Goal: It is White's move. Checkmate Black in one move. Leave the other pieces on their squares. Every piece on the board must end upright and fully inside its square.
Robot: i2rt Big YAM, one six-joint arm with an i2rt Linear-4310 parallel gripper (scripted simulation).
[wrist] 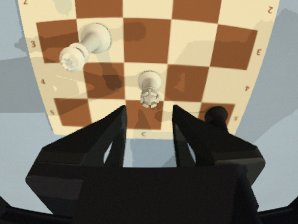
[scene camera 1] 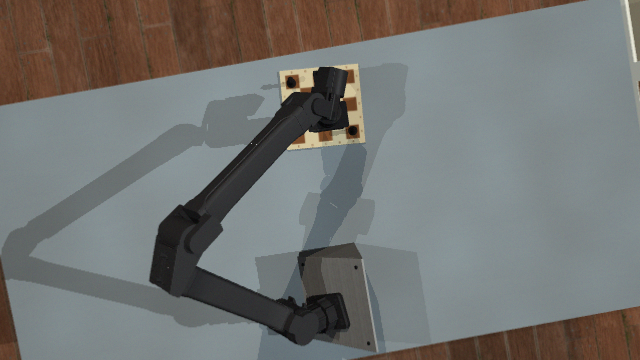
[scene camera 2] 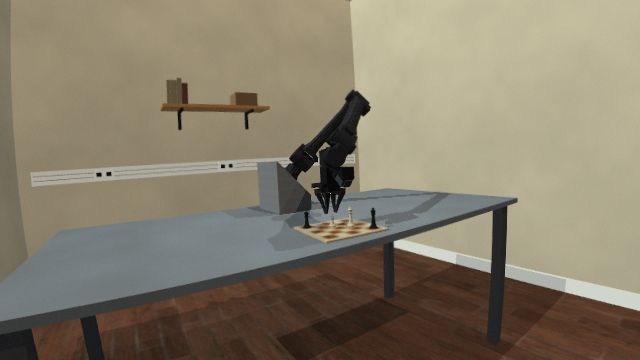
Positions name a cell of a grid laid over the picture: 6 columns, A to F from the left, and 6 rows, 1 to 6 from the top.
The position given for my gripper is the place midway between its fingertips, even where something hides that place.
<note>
In view: my gripper (wrist: D4), a tall white piece (wrist: B1) and a small chessboard (scene camera 1: D2).
The small chessboard is seen too in the wrist view (wrist: E2) and in scene camera 2 (scene camera 2: D4).
</note>
